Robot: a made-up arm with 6 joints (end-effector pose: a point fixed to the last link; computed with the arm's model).
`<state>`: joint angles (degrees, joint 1 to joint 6).
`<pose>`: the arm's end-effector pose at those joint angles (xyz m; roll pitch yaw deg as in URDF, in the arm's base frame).
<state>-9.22 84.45 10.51 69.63 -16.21 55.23</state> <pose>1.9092 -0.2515 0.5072 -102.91 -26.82 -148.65</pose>
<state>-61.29 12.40 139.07 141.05 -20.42 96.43</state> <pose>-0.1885 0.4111 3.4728 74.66 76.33 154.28</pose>
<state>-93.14 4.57 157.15 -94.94 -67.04 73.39</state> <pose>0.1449 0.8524 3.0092 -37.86 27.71 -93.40</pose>
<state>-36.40 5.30 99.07 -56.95 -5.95 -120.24</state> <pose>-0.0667 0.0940 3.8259 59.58 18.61 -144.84</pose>
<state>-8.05 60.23 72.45 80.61 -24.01 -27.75</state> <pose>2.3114 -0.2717 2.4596 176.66 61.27 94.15</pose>
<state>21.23 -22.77 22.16 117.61 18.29 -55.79</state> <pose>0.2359 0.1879 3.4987 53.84 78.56 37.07</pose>
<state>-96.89 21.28 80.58 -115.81 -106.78 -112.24</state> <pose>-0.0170 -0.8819 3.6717 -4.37 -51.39 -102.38</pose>
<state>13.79 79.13 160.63 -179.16 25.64 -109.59</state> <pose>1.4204 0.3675 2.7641 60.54 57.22 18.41</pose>
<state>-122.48 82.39 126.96 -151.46 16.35 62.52</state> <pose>-1.1330 -1.7672 2.4953 70.06 -35.80 35.10</pose>
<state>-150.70 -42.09 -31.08 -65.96 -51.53 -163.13</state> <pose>-0.2020 -0.1873 2.7937 -57.91 24.43 134.07</pose>
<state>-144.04 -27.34 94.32 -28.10 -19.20 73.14</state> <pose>1.0605 0.7073 3.4123 42.50 13.52 -122.54</pose>
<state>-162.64 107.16 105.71 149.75 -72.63 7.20</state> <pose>-2.3635 -0.7005 1.2271 20.51 39.99 68.25</pose>
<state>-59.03 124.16 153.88 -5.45 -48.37 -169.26</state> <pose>1.1384 -1.7621 1.3678 -42.44 -26.85 -161.94</pose>
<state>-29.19 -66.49 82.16 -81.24 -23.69 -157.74</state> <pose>-1.8976 1.1107 2.3016 88.00 -26.78 -90.63</pose>
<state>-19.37 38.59 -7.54 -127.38 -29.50 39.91</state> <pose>1.7938 -0.5700 1.8079 175.58 -86.35 69.37</pose>
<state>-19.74 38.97 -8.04 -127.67 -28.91 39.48</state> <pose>1.7870 -0.5814 1.7874 -162.34 -86.24 46.24</pose>
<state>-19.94 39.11 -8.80 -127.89 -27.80 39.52</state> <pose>1.7771 -0.5862 1.7695 -148.45 -84.97 31.46</pose>
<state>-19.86 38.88 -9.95 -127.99 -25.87 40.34</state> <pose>1.7628 -0.5803 1.7559 -145.96 -82.48 28.38</pose>
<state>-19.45 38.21 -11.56 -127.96 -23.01 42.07</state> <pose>1.7430 -0.5621 1.7473 -148.44 -78.74 30.69</pose>
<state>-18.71 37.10 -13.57 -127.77 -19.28 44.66</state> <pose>1.7176 -0.5322 1.7448 -151.77 -73.79 34.42</pose>
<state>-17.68 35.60 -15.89 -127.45 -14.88 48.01</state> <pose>1.6868 -0.4929 1.7480 -154.54 -67.82 38.24</pose>
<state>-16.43 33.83 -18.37 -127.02 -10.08 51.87</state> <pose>1.6518 -0.4475 1.7558 -156.36 -61.18 41.77</pose>
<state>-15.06 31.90 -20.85 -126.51 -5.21 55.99</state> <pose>1.6140 -0.4002 1.7675 -157.40 -54.35 45.09</pose>
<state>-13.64 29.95 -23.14 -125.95 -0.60 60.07</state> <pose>1.5765 -0.3538 1.7821 -157.88 -47.82 48.27</pose>
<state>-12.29 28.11 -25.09 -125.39 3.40 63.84</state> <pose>1.5422 -0.3118 1.7984 -158.06 -42.09 51.30</pose>
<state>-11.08 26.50 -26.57 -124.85 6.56 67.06</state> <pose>1.5140 -0.2761 1.8155 -158.16 -37.48 54.12</pose>
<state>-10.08 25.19 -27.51 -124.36 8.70 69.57</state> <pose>1.4942 -0.2478 1.8330 -158.43 -34.24 56.70</pose>
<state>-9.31 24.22 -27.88 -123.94 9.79 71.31</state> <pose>1.4839 -0.2267 1.8507 -159.03 -32.40 59.04</pose>
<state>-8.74 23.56 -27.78 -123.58 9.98 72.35</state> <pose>1.4819 -0.2115 1.8680 -159.97 -31.73 61.16</pose>
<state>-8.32 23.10 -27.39 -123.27 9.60 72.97</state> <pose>1.4851 -0.2004 1.8851 -161.16 -31.78 63.16</pose>
